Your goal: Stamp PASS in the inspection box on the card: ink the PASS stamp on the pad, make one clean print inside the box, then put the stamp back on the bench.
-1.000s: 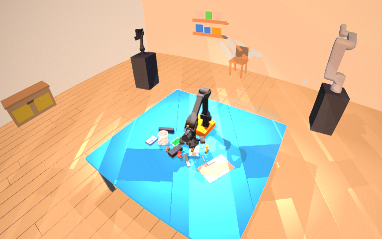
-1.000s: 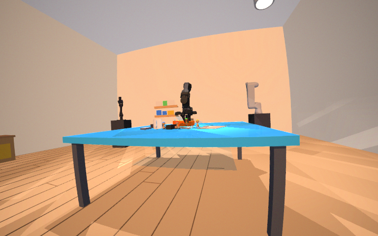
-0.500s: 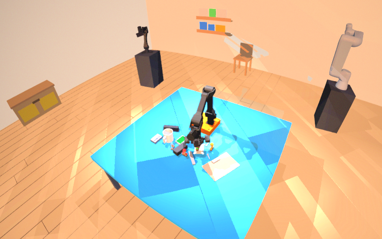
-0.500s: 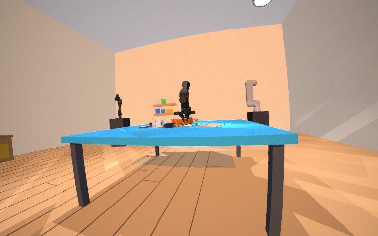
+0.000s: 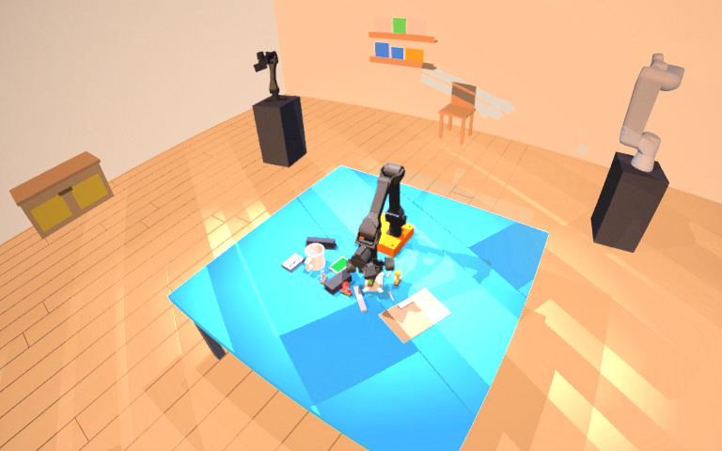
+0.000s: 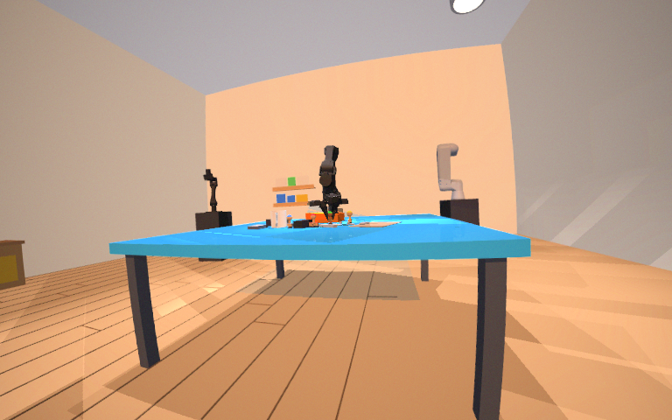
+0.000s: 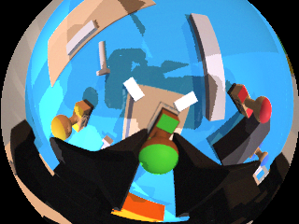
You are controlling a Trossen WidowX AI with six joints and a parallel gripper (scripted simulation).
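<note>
Right now the green-knobbed stamp is right at my gripper tip. The rest, counted from my gripper tip: yellow-knobbed stamp (100 mm to the left, 50 mm behind, 10 mm below); red-knobbed stamp (90 mm ahead, 70 mm to the right, 10 mm below); dark block (120 mm to the right, 60 mm ahead, 10 mm below).
</note>
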